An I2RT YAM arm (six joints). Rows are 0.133 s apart.
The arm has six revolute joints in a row. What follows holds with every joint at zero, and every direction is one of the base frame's.
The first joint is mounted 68 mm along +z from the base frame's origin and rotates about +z.
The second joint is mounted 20 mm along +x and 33.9 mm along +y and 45.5 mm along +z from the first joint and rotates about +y.
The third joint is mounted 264 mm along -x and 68.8 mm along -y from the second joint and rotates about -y.
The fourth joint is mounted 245 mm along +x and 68.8 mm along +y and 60 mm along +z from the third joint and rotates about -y.
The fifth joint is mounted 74 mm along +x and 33.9 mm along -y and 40.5 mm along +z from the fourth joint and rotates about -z.
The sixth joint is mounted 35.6 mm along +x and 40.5 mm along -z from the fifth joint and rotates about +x.
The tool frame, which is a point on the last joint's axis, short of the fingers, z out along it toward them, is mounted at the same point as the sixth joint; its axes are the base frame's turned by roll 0, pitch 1.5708 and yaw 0 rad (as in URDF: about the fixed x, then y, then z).
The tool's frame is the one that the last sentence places.
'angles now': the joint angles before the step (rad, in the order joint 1, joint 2, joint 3, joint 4, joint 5, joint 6). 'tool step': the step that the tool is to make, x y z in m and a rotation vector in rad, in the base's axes. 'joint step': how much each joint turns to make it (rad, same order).
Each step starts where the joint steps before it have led.
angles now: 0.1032, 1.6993, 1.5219, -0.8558, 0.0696, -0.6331
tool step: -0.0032, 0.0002, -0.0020, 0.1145, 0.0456, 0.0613
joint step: -0.0123, 0.0003, -0.0001, -0.0339, -0.1393, -0.0050
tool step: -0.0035, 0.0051, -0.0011, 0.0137, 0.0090, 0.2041
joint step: 0.0046, 0.0000, -0.0002, -0.0286, -0.1068, -0.1706
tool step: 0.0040, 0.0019, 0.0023, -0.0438, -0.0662, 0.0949
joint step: 0.0043, 0.0002, 0.0004, 0.0430, 0.0009, -0.1051
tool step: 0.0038, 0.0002, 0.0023, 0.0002, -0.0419, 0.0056
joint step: -0.0005, 0.0001, 0.0002, 0.0403, 0.0003, -0.0074
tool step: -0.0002, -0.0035, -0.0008, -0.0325, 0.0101, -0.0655
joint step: -0.0038, 0.0000, -0.0003, -0.0076, 0.0591, 0.0363
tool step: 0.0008, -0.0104, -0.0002, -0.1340, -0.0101, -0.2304
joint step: -0.0060, 0.0002, -0.0001, -0.0021, 0.2320, 0.1210
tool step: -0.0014, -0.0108, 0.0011, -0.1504, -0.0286, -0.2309
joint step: -0.0059, -0.0002, -0.0002, -0.0125, 0.2468, 0.1174
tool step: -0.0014, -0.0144, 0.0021, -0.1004, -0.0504, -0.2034
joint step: -0.0236, -0.0001, 0.0001, -0.0070, 0.1808, 0.1137
